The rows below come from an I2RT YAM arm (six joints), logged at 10 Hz.
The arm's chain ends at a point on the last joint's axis. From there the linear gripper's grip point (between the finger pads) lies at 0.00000 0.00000 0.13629 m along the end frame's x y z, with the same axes.
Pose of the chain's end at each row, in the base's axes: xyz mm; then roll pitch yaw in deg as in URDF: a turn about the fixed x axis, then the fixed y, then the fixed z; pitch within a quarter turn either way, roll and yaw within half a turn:
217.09 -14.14 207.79 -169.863 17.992 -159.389
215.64 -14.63 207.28 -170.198 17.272 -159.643
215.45 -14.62 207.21 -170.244 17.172 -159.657
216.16 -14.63 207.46 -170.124 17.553 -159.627
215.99 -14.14 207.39 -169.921 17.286 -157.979
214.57 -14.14 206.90 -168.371 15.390 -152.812
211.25 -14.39 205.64 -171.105 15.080 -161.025
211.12 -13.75 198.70 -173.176 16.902 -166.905
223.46 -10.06 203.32 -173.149 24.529 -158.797
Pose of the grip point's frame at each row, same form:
264.32 -22.00 80.19 -169.863 17.992 -159.389
261.10 -22.51 79.04 -170.198 17.272 -159.643
260.66 -22.49 78.88 -170.244 17.172 -159.657
262.26 -22.45 79.44 -170.124 17.553 -159.627
261.90 -21.30 79.26 -169.921 17.286 -157.979
258.64 -22.39 78.19 -168.371 15.390 -152.812
251.23 -22.93 75.63 -171.105 15.080 -161.025
253.11 -20.61 69.22 -173.176 16.902 -166.905
281.71 -4.90 80.22 -173.149 24.529 -158.797

